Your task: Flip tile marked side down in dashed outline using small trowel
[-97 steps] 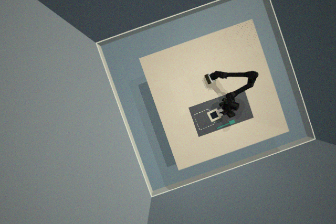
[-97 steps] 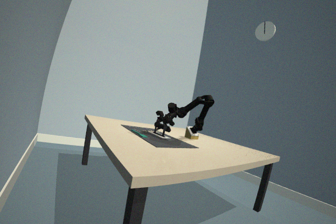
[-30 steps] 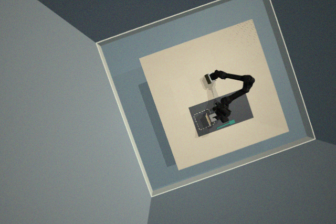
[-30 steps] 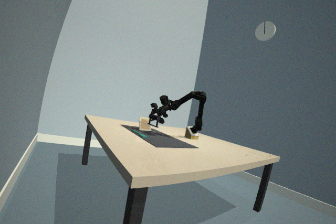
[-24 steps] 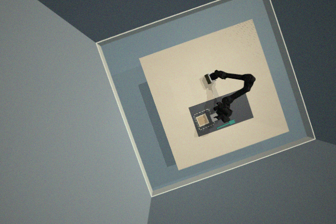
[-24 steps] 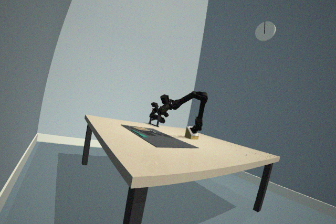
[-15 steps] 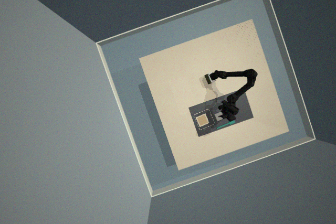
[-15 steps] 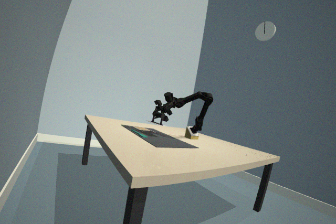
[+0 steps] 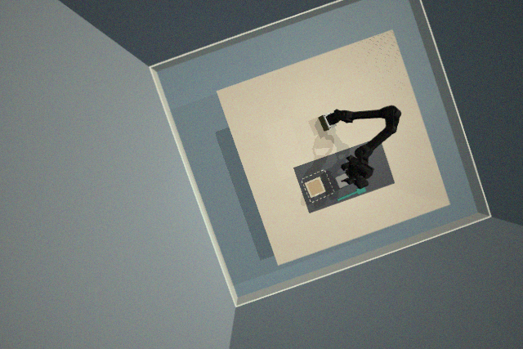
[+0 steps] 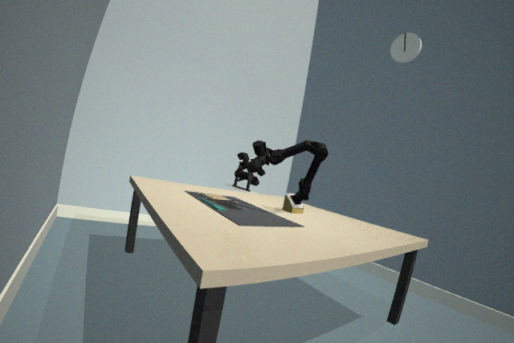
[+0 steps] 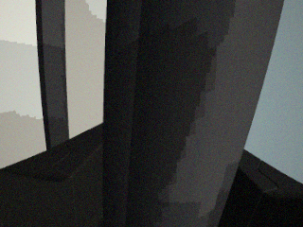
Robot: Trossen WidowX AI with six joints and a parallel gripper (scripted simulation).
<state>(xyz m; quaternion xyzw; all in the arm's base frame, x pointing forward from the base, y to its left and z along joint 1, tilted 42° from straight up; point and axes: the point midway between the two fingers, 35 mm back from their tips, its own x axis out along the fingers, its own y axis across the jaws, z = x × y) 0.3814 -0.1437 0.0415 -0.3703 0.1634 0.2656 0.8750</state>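
The dark mat lies 160 mm below my gripper tip, 20 mm to the left of it and 20 mm behind it. From my gripper tip the other things lie so: tile: 200 mm to the right, 140 mm below, 50 mm behind; thin teal tool: 140 mm below, 120 mm ahead, 20 mm to the left; small trowel: 30 mm behind, 10 mm below.
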